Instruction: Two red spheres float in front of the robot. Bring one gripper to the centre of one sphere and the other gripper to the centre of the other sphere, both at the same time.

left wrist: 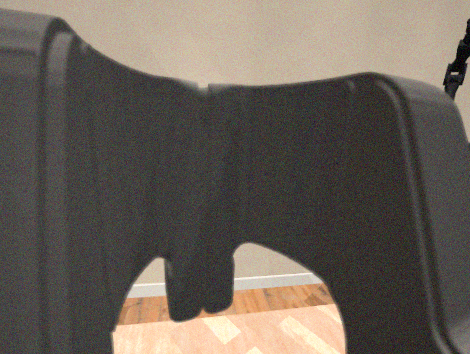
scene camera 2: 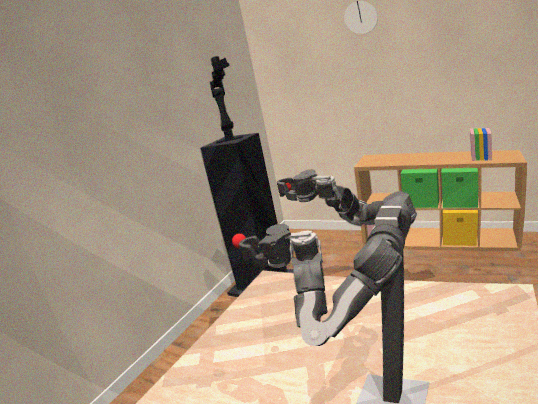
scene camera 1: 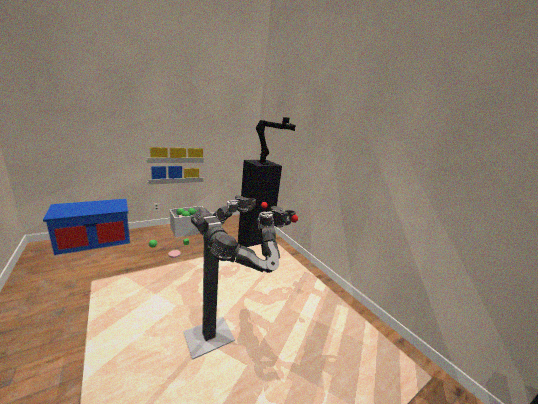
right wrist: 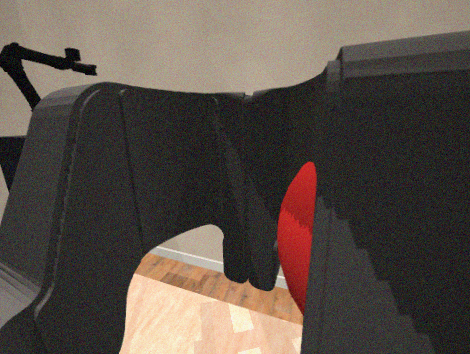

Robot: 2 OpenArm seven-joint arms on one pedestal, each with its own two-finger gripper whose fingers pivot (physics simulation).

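Note:
One red sphere [scene camera 1: 264, 205] [scene camera 2: 239, 240] floats at the tips of my left gripper [scene camera 1: 256, 204] [scene camera 2: 246, 245] [left wrist: 202, 200]. In scene camera 2 it sits just beyond the fingertips, partly overlapping them. In the left wrist view the shut fingers fill the middle and this sphere does not show. The other red sphere [scene camera 1: 294, 218] [scene camera 2: 288, 185] [right wrist: 297, 240] is at my right gripper [scene camera 1: 291, 217] [scene camera 2: 283, 187] [right wrist: 247, 190]. In the right wrist view it shows as a sliver in the opening between the fingers, partly hidden by one finger. Both grippers are shut with nothing held.
A black pillar [scene camera 1: 261, 175] [scene camera 2: 232, 190] with a small black arm [scene camera 1: 263, 137] [scene camera 2: 222, 107] on top stands behind the grippers. A bare wall [scene camera 1: 400, 175] rises beyond. A wooden shelf unit [scene camera 2: 440, 159], a blue cabinet [scene camera 1: 90, 209] and a bin of green balls [scene camera 1: 187, 227] stand farther off.

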